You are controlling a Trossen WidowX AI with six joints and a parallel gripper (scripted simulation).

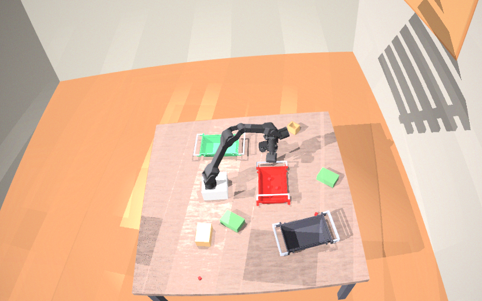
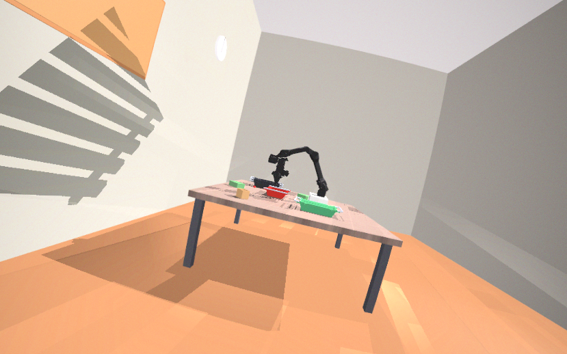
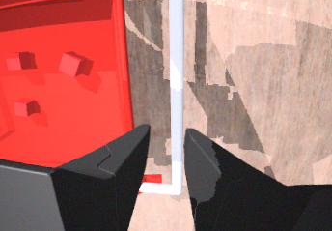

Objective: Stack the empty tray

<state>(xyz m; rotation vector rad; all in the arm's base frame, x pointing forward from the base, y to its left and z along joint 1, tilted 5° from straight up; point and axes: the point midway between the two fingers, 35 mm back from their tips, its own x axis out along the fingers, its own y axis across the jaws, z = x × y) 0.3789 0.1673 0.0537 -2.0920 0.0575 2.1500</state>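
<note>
Now: gripper tip 340 mm past the green tray, 180 mm to the right of it and 60 mm above it. Round my gripper tip: small tan box: 330 mm to the left, 160 mm ahead, 90 mm below; then red cube: 730 mm to the right, 420 mm behind, 100 mm below.
</note>
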